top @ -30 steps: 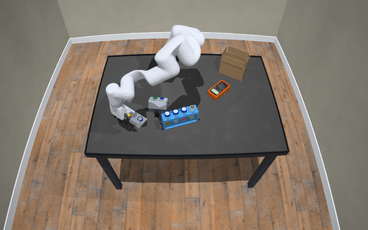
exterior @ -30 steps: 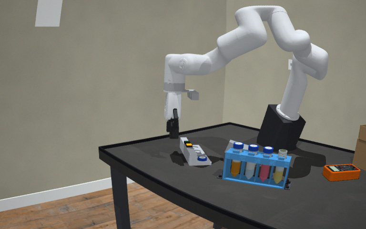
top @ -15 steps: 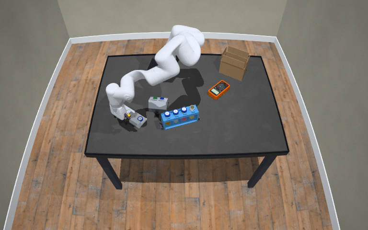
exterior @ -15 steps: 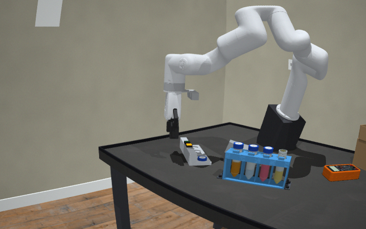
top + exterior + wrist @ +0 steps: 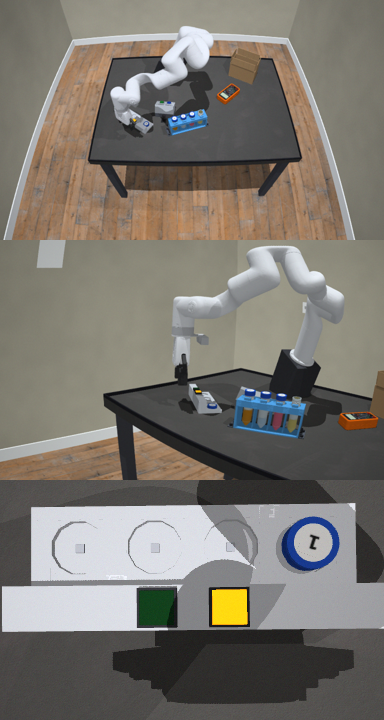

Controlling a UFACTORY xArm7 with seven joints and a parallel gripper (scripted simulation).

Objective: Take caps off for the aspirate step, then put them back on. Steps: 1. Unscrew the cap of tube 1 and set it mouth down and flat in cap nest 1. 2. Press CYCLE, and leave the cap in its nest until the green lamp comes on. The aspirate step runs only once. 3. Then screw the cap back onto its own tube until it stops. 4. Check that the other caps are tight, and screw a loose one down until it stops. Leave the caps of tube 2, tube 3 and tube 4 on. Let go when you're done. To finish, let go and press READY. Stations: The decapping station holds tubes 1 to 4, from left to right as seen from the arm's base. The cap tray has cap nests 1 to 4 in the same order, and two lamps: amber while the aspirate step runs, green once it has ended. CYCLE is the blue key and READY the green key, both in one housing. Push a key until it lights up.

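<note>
Now: the cap 1 5 cm behind my hand, 11 cm to the left of it and 9 cm below it. From my hand the other things lie so: grey key housing 14 cm behind, 23 cm to the left, 5 cm below.
</note>
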